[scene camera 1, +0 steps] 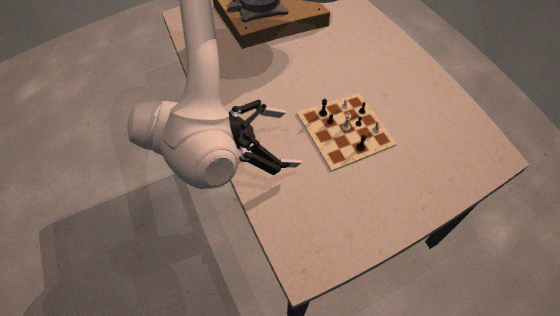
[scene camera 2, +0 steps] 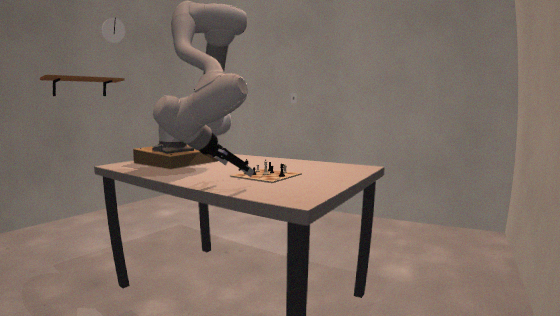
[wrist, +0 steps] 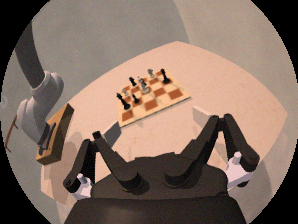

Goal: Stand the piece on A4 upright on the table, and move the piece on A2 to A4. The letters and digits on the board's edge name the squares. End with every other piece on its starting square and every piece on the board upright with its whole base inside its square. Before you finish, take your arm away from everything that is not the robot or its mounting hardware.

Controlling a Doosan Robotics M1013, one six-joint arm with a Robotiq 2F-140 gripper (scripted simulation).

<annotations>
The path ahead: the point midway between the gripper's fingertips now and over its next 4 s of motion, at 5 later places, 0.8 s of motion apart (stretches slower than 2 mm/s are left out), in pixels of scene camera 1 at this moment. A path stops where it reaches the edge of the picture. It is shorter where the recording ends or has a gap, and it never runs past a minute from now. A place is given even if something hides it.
My gripper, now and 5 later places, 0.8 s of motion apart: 290,138; 284,143; 285,122; 357,100; 387,94; 385,99
</annotations>
